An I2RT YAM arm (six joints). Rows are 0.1 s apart.
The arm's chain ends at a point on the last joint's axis. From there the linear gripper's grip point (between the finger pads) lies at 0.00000 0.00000 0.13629 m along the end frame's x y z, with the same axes.
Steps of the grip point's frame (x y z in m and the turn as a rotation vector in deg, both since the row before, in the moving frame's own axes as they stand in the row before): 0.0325, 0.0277, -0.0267, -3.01, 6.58, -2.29; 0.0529, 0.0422, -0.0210, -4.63, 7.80, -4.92; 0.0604, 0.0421, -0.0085, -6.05, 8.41, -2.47; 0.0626, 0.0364, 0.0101, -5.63, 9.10, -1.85; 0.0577, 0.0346, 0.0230, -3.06, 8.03, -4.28; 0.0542, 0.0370, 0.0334, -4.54, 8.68, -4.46; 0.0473, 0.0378, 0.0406, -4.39, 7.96, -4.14; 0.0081, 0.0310, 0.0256, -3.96, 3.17, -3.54
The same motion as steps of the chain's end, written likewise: 0.0168, 0.0209, -0.0256, -3.01, 6.58, -2.29; 0.0340, 0.0320, -0.0193, -4.63, 7.80, -4.92; 0.0402, 0.0282, -0.0063, -6.05, 8.41, -2.47; 0.0409, 0.0234, 0.0125, -5.63, 9.10, -1.85; 0.0384, 0.0281, 0.0245, -3.06, 8.03, -4.28; 0.0333, 0.0271, 0.0354, -4.54, 8.68, -4.46; 0.0281, 0.0281, 0.0423, -4.39, 7.96, -4.14; 0.0003, 0.0218, 0.0261, -3.96, 3.17, -3.54
